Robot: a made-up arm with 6 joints. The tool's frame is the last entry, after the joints. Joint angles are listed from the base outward. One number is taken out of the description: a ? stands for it. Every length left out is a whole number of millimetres.
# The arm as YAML. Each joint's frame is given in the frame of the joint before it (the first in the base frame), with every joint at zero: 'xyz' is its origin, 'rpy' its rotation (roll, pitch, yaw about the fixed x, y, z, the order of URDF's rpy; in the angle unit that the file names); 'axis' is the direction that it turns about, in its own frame. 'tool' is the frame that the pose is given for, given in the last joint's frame.
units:
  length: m
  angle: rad
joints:
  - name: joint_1
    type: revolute
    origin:
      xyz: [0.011, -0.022, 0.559]
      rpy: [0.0, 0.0, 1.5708]
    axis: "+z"
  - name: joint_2
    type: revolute
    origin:
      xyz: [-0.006, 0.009, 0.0]
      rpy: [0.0, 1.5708, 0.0]
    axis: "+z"
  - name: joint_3
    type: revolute
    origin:
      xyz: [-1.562, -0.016, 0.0]
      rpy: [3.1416, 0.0, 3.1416]
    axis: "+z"
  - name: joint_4
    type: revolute
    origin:
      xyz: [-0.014, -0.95, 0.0]
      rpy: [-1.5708, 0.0, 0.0]
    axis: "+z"
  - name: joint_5
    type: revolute
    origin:
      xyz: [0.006, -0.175, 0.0]
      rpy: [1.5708, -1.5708, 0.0]
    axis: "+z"
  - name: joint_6
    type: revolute
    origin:
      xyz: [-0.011, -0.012, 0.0]
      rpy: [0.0, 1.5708, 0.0]
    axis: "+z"
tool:
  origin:
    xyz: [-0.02, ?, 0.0]
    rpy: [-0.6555, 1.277, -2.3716]
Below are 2 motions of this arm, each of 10 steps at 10 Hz.
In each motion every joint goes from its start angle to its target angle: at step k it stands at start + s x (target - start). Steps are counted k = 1, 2, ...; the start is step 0. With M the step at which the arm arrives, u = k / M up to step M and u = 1 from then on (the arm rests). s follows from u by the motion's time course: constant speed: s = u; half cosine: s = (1 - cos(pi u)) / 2; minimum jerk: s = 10 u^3 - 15 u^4 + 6 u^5.
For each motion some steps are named. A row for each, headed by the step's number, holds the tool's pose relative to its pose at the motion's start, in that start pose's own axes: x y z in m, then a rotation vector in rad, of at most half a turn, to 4 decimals.
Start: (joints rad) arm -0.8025 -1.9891 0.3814 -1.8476 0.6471 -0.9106
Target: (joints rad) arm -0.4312 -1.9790 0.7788 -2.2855 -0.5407 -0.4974
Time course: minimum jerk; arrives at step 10
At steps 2, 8, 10:
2: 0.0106 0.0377 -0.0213 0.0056 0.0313 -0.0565
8: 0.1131 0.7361 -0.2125 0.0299 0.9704 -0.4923
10: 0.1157 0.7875 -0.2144 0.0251 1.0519 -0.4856

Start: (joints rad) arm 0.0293 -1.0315 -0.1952 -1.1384 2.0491 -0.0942
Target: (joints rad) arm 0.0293 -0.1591 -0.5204 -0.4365 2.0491 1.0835
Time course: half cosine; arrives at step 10
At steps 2, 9, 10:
2: -0.0614 -0.1105 -0.0405 -0.1553 0.0405 0.1338
9: -0.3886 -1.1072 0.0088 -1.1965 0.2910 1.5782
10: -0.3921 -1.1317 0.0190 -1.2101 0.2956 1.6234

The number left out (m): 0.028
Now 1 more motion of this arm.
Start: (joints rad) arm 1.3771 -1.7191 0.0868 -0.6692 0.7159 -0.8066
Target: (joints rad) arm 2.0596 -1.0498 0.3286 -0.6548 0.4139 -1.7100
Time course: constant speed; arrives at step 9
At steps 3, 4, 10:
3: 0.3393 -0.3581 0.1726 0.3410 -0.0522 -0.3599
4: 0.4219 -0.4994 0.2274 0.4654 -0.0799 -0.4761
10: 0.5770 -1.2899 0.3925 1.1437 -0.2961 -1.0245

